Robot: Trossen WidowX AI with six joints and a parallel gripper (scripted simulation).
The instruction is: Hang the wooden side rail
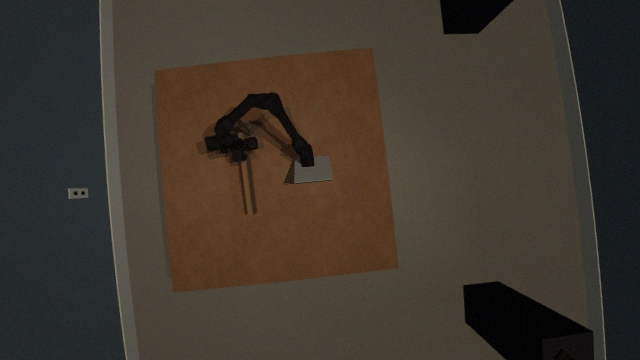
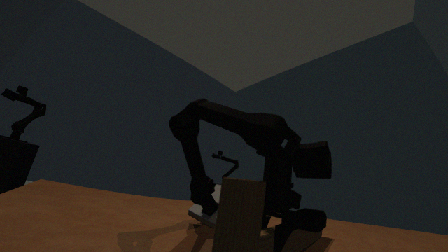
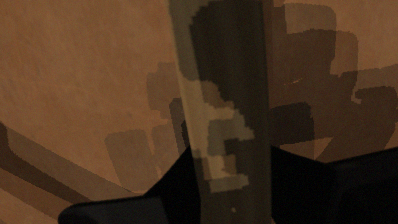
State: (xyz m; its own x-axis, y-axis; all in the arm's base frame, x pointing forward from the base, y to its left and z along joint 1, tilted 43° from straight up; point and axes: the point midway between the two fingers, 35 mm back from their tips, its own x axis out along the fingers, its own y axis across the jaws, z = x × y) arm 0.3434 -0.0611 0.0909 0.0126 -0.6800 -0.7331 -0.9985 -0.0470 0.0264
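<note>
The headboard post lies 10 cm to the right of my gripper tip and 5 cm above it.
</note>
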